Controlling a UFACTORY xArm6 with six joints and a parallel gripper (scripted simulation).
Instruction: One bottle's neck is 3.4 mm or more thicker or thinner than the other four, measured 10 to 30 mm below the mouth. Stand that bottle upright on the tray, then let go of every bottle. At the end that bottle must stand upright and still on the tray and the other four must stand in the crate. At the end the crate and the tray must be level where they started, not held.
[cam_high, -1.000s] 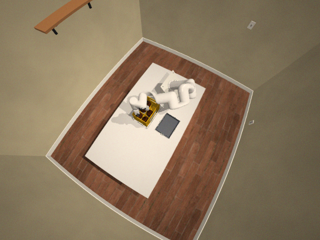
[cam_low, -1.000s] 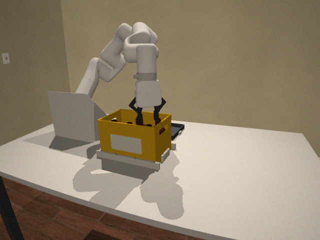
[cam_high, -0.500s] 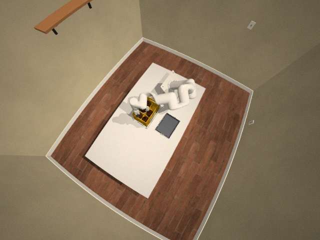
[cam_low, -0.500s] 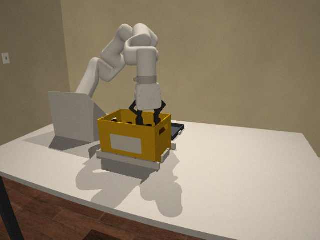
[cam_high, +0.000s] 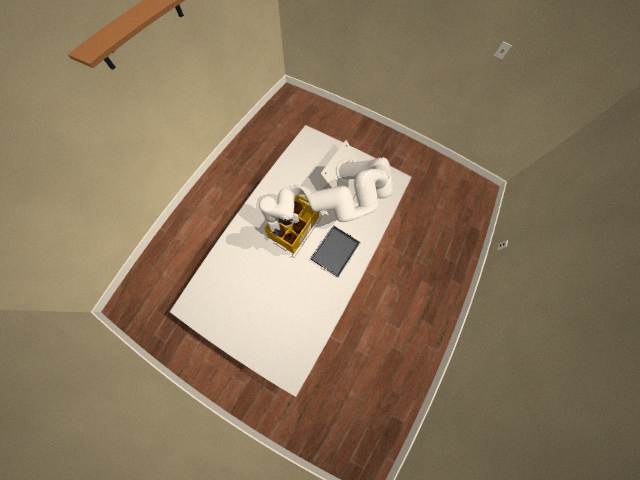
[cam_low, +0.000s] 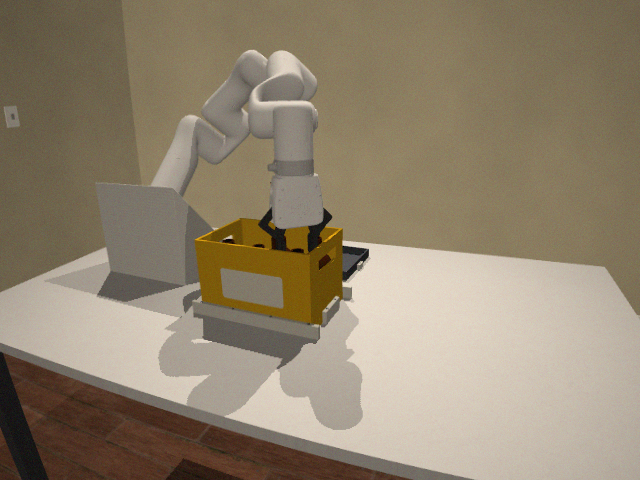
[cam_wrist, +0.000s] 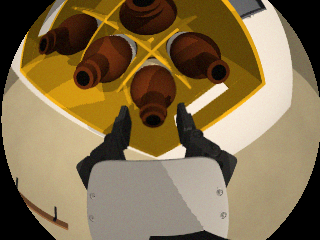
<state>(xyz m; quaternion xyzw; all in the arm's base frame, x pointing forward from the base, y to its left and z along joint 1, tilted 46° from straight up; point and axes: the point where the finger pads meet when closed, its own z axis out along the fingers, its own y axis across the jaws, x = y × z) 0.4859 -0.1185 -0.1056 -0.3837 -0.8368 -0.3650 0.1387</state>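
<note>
The glass bottle lies 8 cm below my hand. From my hand the other things lie so: yellow crate 8 cm behind, 5 cm to the left, 8 cm below; dark grey tray 8 cm behind, 34 cm to the left, 16 cm below.
</note>
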